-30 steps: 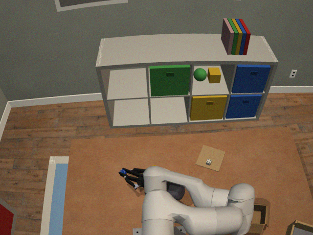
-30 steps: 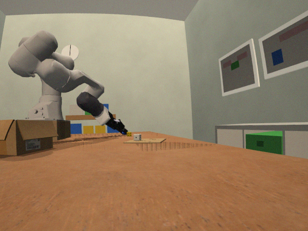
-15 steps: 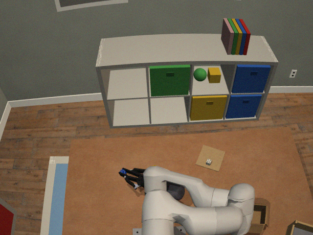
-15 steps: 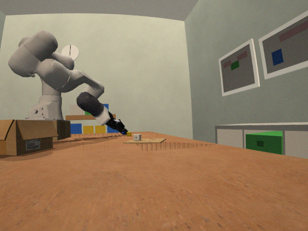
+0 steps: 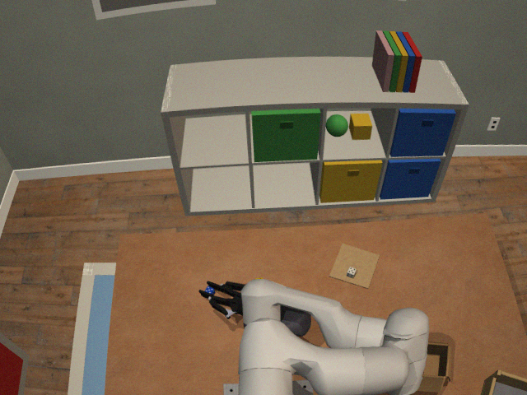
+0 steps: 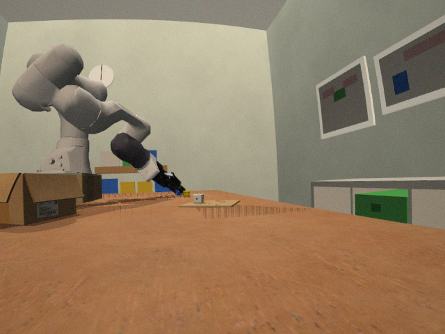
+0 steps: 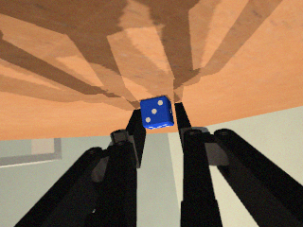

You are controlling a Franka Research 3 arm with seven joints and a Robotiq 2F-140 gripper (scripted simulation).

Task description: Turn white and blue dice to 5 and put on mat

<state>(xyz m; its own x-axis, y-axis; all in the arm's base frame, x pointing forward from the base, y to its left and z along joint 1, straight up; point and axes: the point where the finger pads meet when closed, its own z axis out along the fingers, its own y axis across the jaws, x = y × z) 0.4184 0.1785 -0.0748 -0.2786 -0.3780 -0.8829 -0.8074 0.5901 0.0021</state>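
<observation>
Right now my hand is 10 mm short of the blue die, 10 mm to the right of it and 20 mm above it. From my hand the other things lie so: tan mat (100 mm ahead, 470 mm to the right, 30 mm below); then yellow die (40 mm ahead, 150 mm to the right, 20 mm below); then white die (60 mm ahead, 460 mm to the right, 10 mm below).
</observation>
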